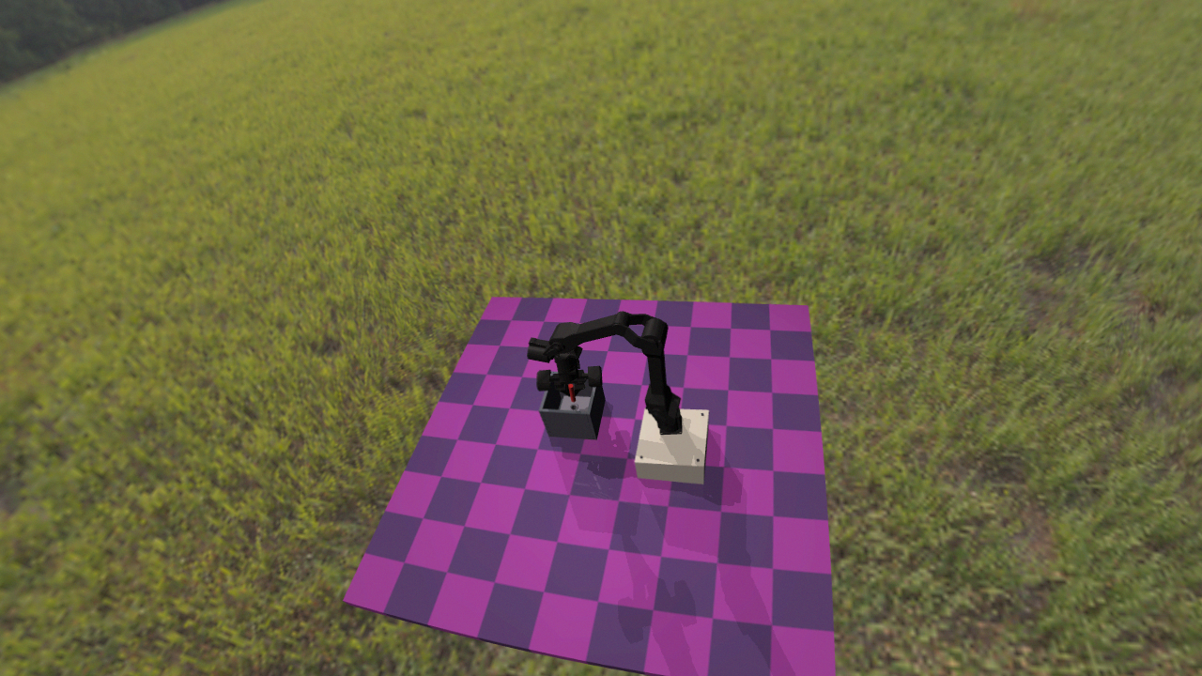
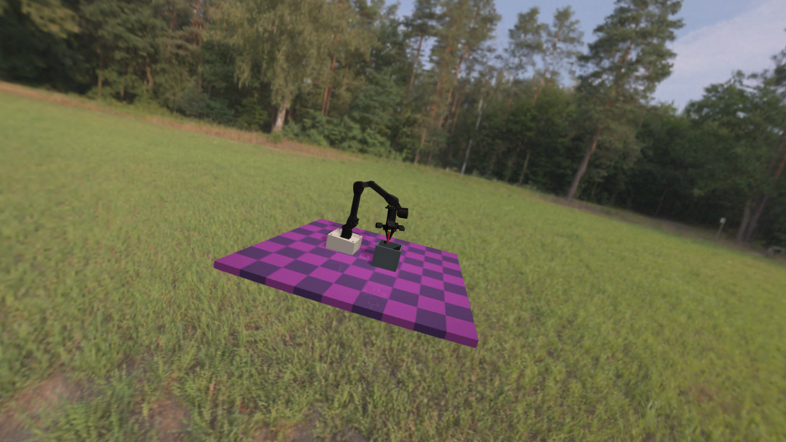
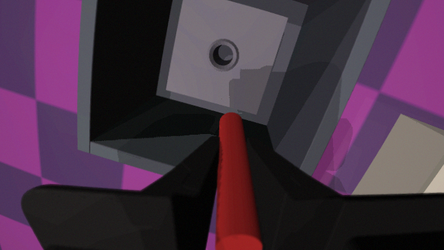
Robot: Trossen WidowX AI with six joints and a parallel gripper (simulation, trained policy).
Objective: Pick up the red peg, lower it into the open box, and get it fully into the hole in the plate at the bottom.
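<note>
Right now my gripper tip is 12 cm above the plate, 3 cm to the left of it and 2 cm short of it. From my gripper tip the other things lie so: red peg (1 cm above).
</note>
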